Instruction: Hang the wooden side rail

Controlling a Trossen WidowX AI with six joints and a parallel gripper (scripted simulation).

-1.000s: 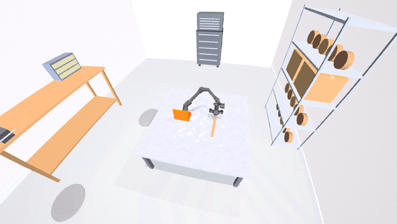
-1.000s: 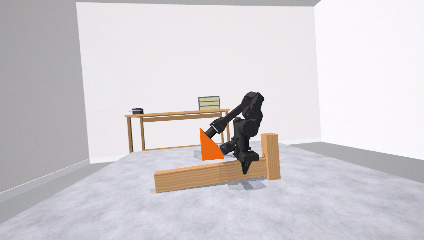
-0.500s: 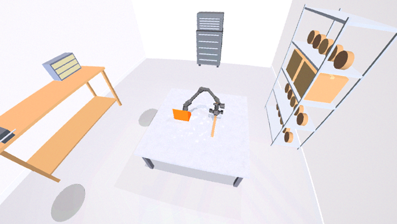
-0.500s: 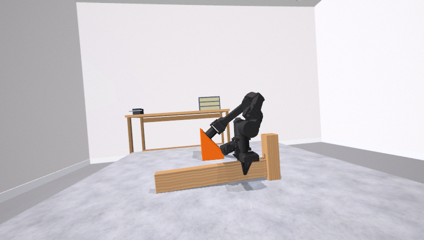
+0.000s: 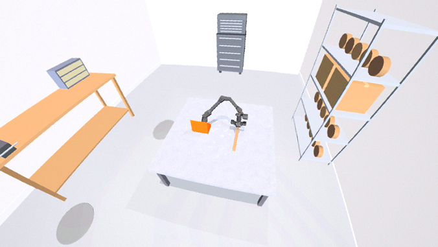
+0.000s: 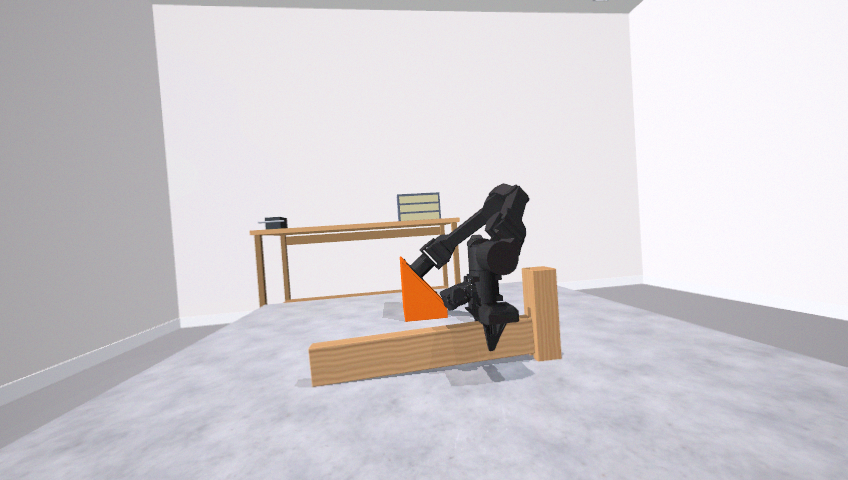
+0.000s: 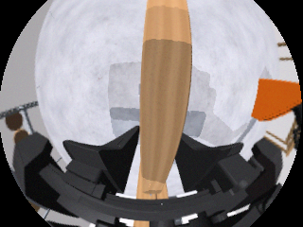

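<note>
My gripper tip is now 12 cm to the right of the headboard post and 5 cm below it.
</note>
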